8 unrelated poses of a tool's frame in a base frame.
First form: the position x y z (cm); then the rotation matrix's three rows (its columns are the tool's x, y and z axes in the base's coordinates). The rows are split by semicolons.
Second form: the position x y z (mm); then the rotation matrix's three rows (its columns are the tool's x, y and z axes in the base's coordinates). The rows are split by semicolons. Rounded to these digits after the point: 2 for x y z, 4 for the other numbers.
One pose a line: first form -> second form
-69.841 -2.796 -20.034; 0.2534 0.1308 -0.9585; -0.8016 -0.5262 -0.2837; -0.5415 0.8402 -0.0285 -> -698.41 -27.96 -200.34; 0.2534 0.1308 -0.9585; -0.8016 -0.5262 -0.2837; -0.5415 0.8402 -0.0285
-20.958 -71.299 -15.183; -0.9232 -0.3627 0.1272; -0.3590 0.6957 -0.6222; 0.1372 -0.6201 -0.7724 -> -209.58 -712.99 -151.83; -0.9232 -0.3627 0.1272; -0.3590 0.6957 -0.6222; 0.1372 -0.6201 -0.7724
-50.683 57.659 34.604; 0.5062 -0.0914 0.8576; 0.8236 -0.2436 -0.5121; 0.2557 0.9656 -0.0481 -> -506.83 576.59 346.04; 0.5062 -0.0914 0.8576; 0.8236 -0.2436 -0.5121; 0.2557 0.9656 -0.0481
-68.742 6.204 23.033; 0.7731 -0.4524 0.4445; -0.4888 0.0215 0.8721; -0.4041 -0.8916 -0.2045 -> -687.42 62.04 230.33; 0.7731 -0.4524 0.4445; -0.4888 0.0215 0.8721; -0.4041 -0.8916 -0.2045
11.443 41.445 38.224; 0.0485 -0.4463 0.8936; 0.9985 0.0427 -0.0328; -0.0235 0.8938 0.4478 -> 114.43 414.45 382.24; 0.0485 -0.4463 0.8936; 0.9985 0.0427 -0.0328; -0.0235 0.8938 0.4478
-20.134 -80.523 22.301; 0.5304 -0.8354 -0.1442; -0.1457 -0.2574 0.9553; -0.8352 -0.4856 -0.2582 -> -201.34 -805.23 223.01; 0.5304 -0.8354 -0.1442; -0.1457 -0.2574 0.9553; -0.8352 -0.4856 -0.2582
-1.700 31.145 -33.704; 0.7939 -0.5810 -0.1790; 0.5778 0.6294 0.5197; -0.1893 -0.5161 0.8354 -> -17.00 311.45 -337.04; 0.7939 -0.5810 -0.1790; 0.5778 0.6294 0.5197; -0.1893 -0.5161 0.8354
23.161 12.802 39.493; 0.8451 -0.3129 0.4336; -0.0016 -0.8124 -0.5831; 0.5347 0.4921 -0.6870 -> 231.61 128.02 394.93; 0.8451 -0.3129 0.4336; -0.0016 -0.8124 -0.5831; 0.5347 0.4921 -0.6870
